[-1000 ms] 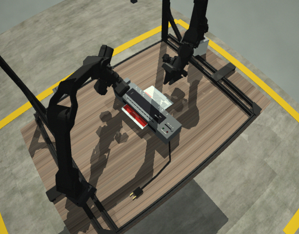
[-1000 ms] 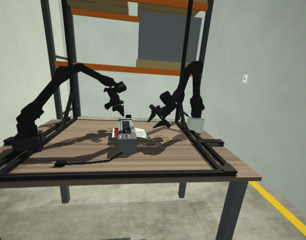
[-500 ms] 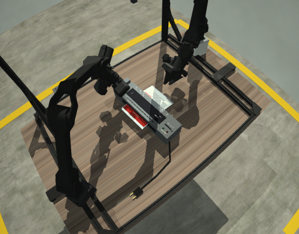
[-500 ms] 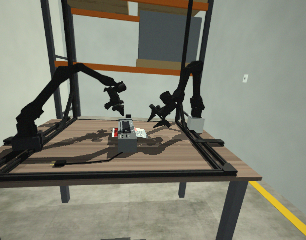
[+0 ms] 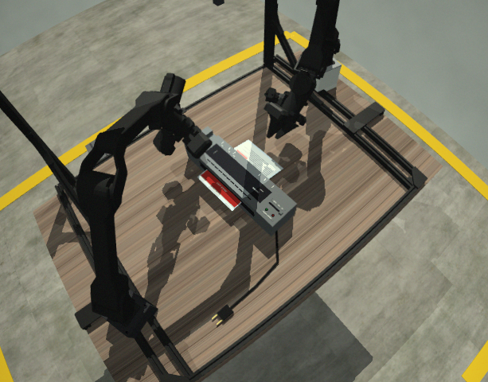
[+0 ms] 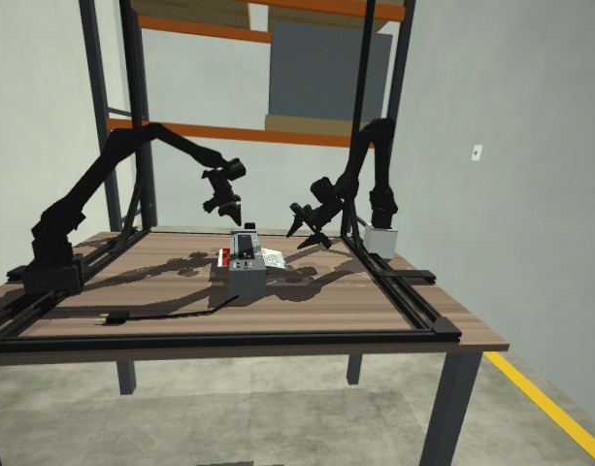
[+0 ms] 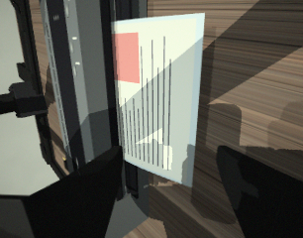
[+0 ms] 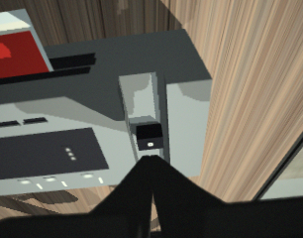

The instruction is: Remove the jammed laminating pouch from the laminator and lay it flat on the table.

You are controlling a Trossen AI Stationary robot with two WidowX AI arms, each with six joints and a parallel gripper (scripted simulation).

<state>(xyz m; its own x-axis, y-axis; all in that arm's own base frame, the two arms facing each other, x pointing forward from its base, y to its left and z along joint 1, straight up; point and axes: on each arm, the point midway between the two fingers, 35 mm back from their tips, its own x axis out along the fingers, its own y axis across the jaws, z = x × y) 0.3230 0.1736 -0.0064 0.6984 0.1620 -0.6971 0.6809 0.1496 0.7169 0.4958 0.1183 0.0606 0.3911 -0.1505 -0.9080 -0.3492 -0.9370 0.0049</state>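
Right now the black release key is 6 cm below my right hand, 3 cm to the left of it and 1 cm ahead of it. The rest, counted from my right hand: plug 35 cm to the right, 34 cm ahead, 13 cm below.
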